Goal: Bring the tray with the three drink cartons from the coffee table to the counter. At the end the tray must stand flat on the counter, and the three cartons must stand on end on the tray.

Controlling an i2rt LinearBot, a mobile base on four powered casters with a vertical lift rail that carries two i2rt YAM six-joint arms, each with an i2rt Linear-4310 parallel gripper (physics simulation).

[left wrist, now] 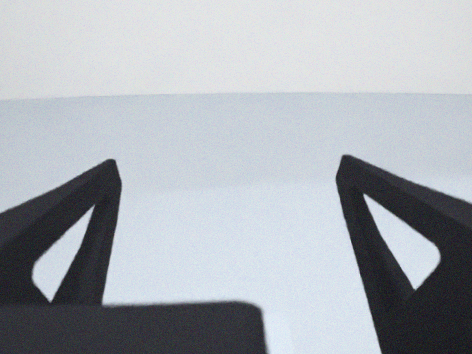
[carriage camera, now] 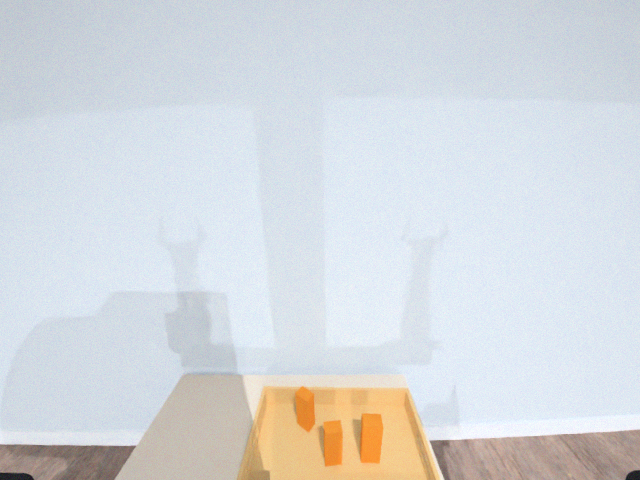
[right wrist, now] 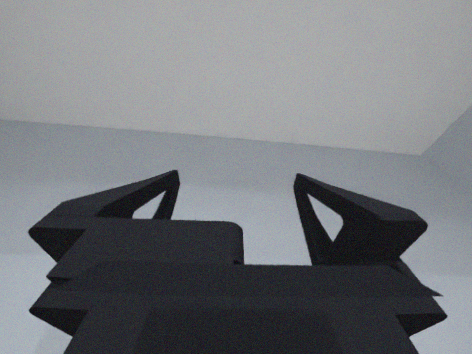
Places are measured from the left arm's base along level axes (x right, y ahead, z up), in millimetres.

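Pixels of known places: left gripper, fingertip midpoint: (left wrist: 231, 168); right gripper, fingertip midpoint: (right wrist: 237, 178).
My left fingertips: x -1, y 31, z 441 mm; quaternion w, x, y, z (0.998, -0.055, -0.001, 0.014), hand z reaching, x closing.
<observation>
Behind a point stands the place of what it marks.
A yellow tray (carriage camera: 336, 392) {z -329, x 382, y 520 mm} lies on the coffee table (carriage camera: 201, 428) {z -392, x -62, y 442 mm} at the bottom of the carriage view; its near edge is cut off by the frame. Three orange drink cartons stand on end in it: one (carriage camera: 305, 409) {z -292, x 282, y 432 mm} at the back left, turned cornerwise, one (carriage camera: 332, 443) {z -295, x 360, y 339 mm} in the middle, and one (carriage camera: 371, 438) {z -285, x 465, y 344 mm} to the right. My left gripper (left wrist: 231, 168) {z 441, x -1, y 31 mm} is open and empty, facing the wall. My right gripper (right wrist: 237, 178) {z 439, x 685, y 44 mm} is open and empty, also facing the wall. Neither wrist view shows the tray or the cartons. The counter does not show in these views.
A pale blue wall (carriage camera: 465, 180) {z 361, x 806, y 695 mm} with shadows of the arms and lift rail rises behind the table. A white baseboard (carriage camera: 542, 427) {z -787, x 1378, y 691 mm} and wood floor (carriage camera: 516, 457) {z -842, x 1198, y 602 mm} show beside the table. Black parts show at both bottom corners of the carriage view.
</observation>
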